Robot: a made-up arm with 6 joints.
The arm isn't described. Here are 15 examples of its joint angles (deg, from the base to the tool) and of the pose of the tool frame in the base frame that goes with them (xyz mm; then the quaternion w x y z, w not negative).
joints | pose
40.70 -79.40 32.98 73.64 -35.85 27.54 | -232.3 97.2 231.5 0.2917 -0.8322 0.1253 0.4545
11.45 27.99 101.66 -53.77 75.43 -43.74 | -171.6 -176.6 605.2 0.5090 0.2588 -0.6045 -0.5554
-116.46 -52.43 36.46 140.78 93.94 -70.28 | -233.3 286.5 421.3 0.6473 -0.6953 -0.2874 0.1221
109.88 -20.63 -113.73 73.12 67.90 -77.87 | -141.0 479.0 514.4 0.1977 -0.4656 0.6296 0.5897
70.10 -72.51 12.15 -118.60 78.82 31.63 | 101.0 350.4 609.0 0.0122 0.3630 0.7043 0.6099
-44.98 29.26 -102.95 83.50 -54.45 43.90 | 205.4 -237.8 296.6 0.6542 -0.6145 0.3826 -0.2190
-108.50 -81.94 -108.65 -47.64 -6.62 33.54 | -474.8 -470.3 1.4 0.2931 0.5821 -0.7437 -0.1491
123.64 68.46 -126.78 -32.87 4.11 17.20 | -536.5 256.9 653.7 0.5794 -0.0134 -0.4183 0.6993
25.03 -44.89 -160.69 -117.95 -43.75 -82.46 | 3.4 77.1 458.0 0.5184 0.4982 0.2847 0.6341
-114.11 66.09 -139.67 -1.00 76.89 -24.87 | 186.2 -47.1 207.5 0.2273 -0.5781 -0.7689 0.1514
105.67 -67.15 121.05 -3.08 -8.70 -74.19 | -251.1 -128.3 118.7 0.7188 -0.4147 -0.4794 0.2853
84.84 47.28 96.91 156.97 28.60 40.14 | -536.3 -442.1 41.6 0.0315 0.8508 0.3743 -0.3674
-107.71 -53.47 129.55 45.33 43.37 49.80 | -89.7 331.9 552.0 0.4110 -0.3932 -0.3543 -0.7422
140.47 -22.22 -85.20 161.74 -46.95 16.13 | 140.6 401.0 158.1 0.0880 0.3365 0.9358 0.0569
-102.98 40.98 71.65 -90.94 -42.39 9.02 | 483.3 509.5 440.5 0.1199 0.4781 0.5900 0.6395
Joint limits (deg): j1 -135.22..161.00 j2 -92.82..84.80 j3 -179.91..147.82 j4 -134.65..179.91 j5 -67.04..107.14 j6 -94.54..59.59
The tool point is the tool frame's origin. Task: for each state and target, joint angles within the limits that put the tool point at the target. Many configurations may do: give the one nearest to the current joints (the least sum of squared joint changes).
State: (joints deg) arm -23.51 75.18 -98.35 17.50 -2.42 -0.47
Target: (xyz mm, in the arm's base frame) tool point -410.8 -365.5 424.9
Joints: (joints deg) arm 26.50 84.80 -68.93 7.38 -4.55 2.84
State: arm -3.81 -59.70 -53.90 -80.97 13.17 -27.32
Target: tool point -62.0 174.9 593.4
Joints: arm 29.35 -58.08 -39.76 -98.09 35.54 -41.22
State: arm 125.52 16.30 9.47 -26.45 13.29 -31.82
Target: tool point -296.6 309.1 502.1
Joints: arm 121.82 25.33 13.38 -34.25 6.31 -18.15
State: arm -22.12 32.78 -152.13 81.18 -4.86 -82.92
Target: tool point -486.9 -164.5 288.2
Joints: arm -35.83 2.51 -135.46 57.02 3.45 -62.94
